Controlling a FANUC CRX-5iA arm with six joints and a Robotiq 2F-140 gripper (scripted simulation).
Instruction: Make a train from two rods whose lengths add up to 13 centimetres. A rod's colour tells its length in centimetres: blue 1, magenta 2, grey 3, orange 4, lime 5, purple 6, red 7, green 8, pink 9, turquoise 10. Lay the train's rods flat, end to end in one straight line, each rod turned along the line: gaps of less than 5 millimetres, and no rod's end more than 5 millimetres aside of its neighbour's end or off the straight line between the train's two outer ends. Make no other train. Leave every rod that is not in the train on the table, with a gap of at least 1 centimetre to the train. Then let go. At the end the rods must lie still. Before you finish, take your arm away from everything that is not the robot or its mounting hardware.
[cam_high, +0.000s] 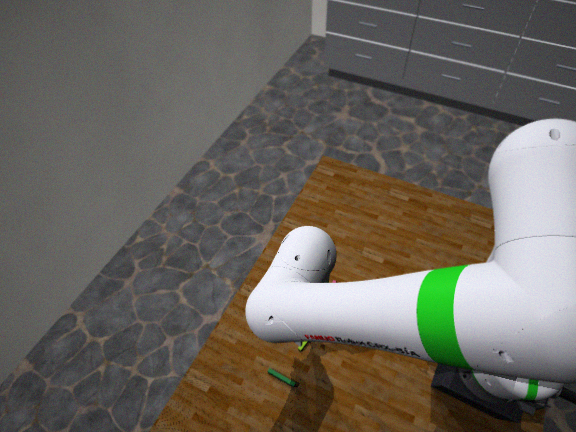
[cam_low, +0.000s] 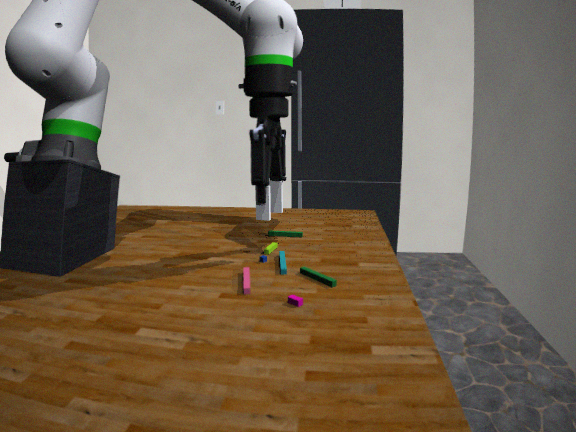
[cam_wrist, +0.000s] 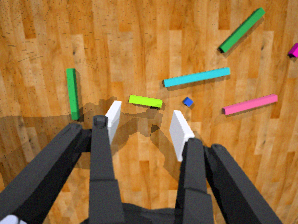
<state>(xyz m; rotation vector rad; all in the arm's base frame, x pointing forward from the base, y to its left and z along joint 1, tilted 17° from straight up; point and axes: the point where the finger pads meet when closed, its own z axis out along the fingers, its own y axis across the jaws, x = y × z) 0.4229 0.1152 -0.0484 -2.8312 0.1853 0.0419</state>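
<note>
Right now my hand is 100 mm above the lime rod. From my hand the other things lie so: small blue rod (100 mm below, 70 mm to the right); pink rod (170 mm to the right, 100 mm below); turquoise rod (100 mm below, 80 mm to the right, 40 mm ahead).
</note>
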